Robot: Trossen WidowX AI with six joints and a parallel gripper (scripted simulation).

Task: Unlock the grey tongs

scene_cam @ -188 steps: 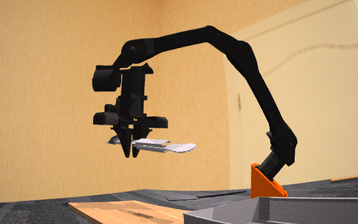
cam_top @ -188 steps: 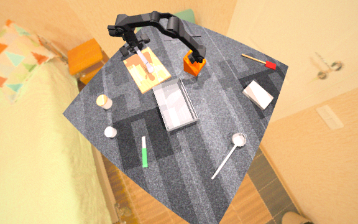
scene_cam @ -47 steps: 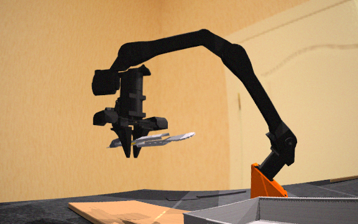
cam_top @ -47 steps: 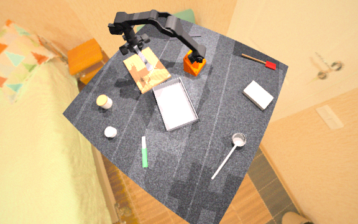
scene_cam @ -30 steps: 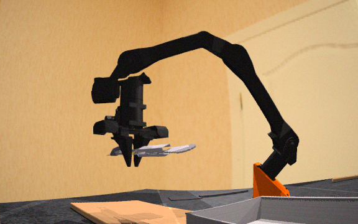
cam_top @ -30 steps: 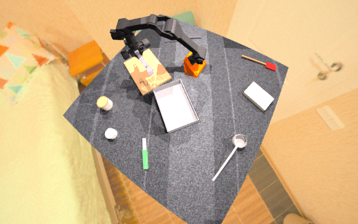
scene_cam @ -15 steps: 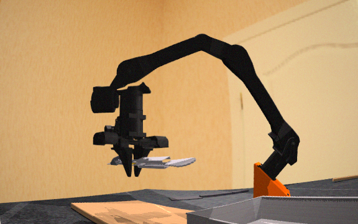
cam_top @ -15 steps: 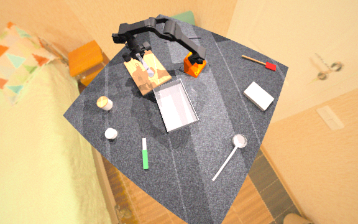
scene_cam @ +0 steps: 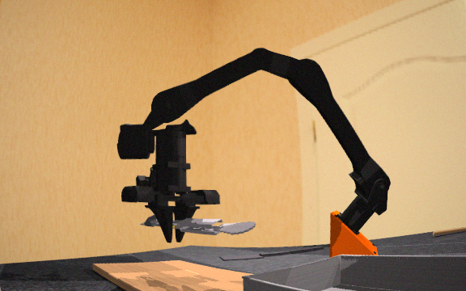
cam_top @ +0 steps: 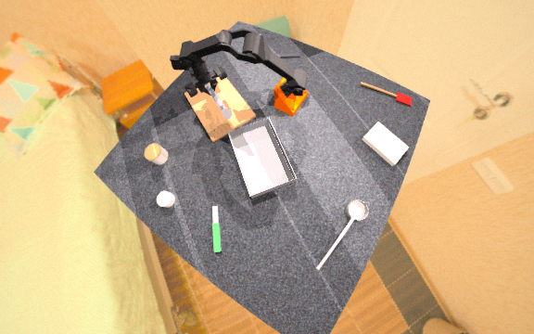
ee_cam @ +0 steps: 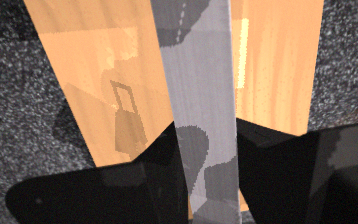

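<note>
My gripper tip is 80 mm above the wooden board. Also, from my gripper tip: tongs arm (20 mm ahead, 60 mm to the left, 40 mm above); grey roasting tin (100 mm ahead, 370 mm to the left, 60 mm below); wooden-lidded jar (380 mm ahead, 30 mm to the right, 50 mm below).
</note>
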